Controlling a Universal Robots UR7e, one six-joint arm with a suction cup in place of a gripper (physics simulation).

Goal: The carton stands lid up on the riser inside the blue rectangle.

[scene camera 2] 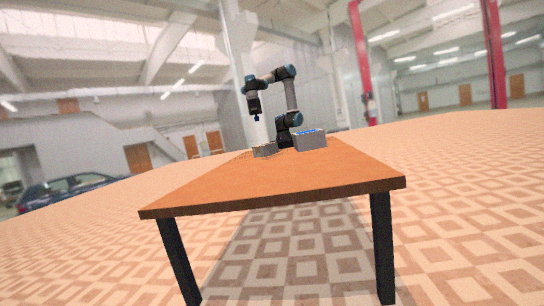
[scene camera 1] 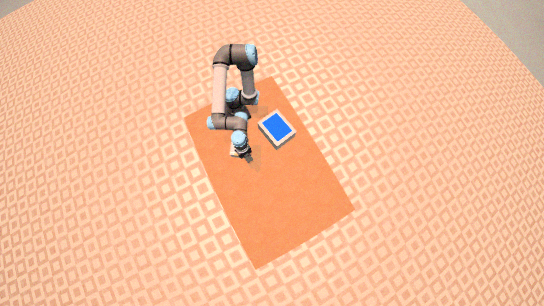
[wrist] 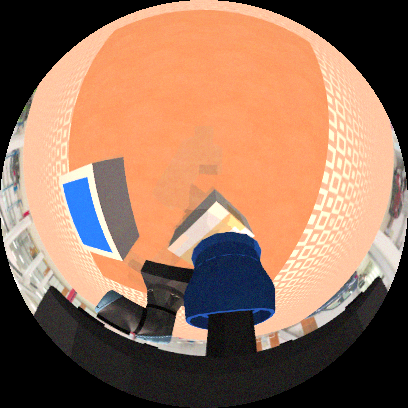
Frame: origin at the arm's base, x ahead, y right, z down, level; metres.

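Where they show: end effector, tool point: (scene camera 2: 257,121) (wrist: 226,260); arm's base, origin of the base link: (scene camera 2: 284,140) (scene camera 1: 235,108) (wrist: 165,293).
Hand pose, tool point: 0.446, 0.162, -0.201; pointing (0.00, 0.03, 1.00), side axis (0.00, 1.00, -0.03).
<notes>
Each offset is from my tool point to the top centre of the thing, as dx, dy, dz. Level surfaces: height alone.
The carton {-0.140, -0.004, +0.180} (scene camera 1: 233,151) (scene camera 2: 265,149) (wrist: 206,224), a small grey-sided box with a pale top and a yellowish band, rests on the table beside the riser. The riser {-0.079, -0.332, +0.142} (scene camera 1: 284,142) (scene camera 2: 310,142) (wrist: 116,205) is a larger grey block with a pale top rim. The blue rectangle (scene camera 1: 276,126) (scene camera 2: 307,132) (wrist: 86,215) lies on its top, with no carton on it. My gripper (scene camera 2: 256,118) (wrist: 226,242), a dark blue suction cup, points down above the carton with a gap in scene camera 2. It is open and holds nothing. The arm and cup hide part of the carton in scene camera 1 and the wrist view.
The orange table {dz +0.262} (scene camera 1: 287,200) (scene camera 2: 280,180) (wrist: 200,75) carries both boxes near the arm's base (scene camera 2: 284,139). The riser stands to the right of the carton in both scene views. The arm's shadow falls on the table beside the carton.
</notes>
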